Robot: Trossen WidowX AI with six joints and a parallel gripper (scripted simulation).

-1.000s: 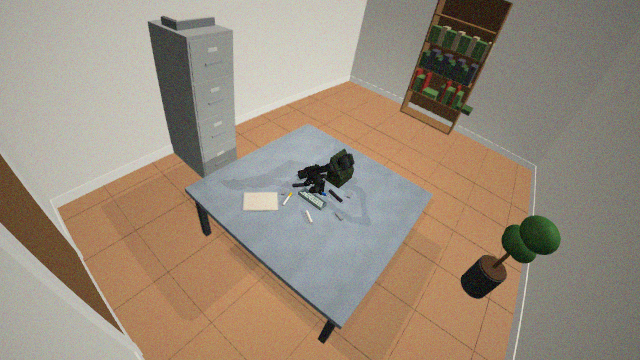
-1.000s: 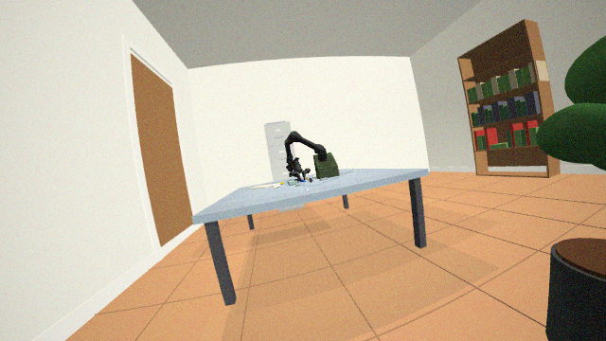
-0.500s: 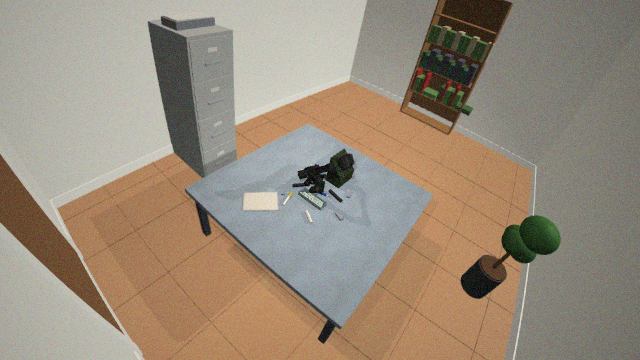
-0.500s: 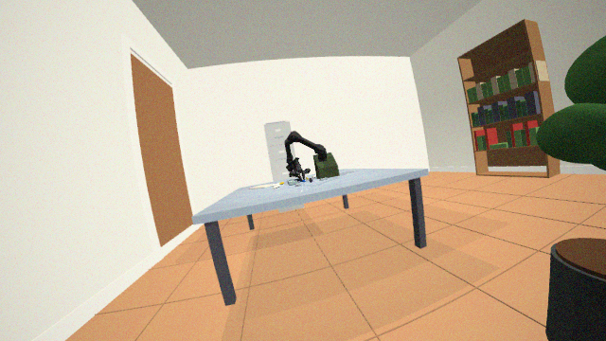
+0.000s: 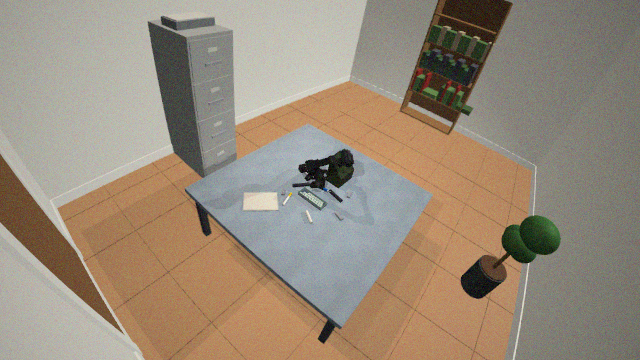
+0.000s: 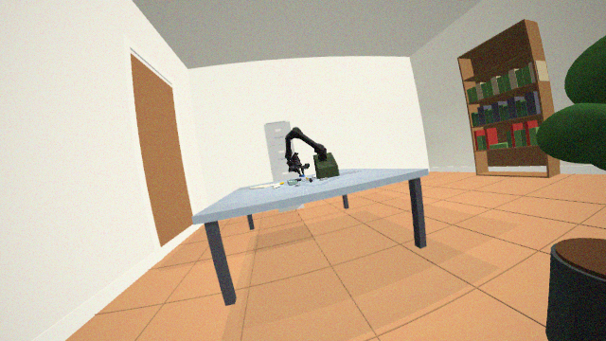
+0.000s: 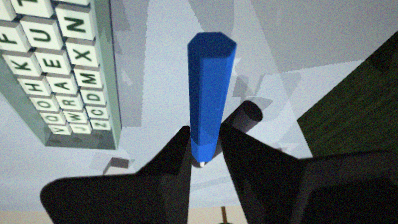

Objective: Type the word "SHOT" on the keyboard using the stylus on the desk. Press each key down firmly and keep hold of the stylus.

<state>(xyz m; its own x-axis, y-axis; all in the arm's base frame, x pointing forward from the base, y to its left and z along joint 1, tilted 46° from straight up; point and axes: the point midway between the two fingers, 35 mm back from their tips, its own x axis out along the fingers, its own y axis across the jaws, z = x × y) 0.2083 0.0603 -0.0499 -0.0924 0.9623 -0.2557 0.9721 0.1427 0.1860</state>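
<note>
The grey block lies 20 cm to the right of my gripper tip, 18 cm ahead of it and 5 cm below it. Round my gripper tip: blue stylus 2 cm to the left; then cream notepad 35 cm ahead, 24 cm to the right, 5 cm below.
</note>
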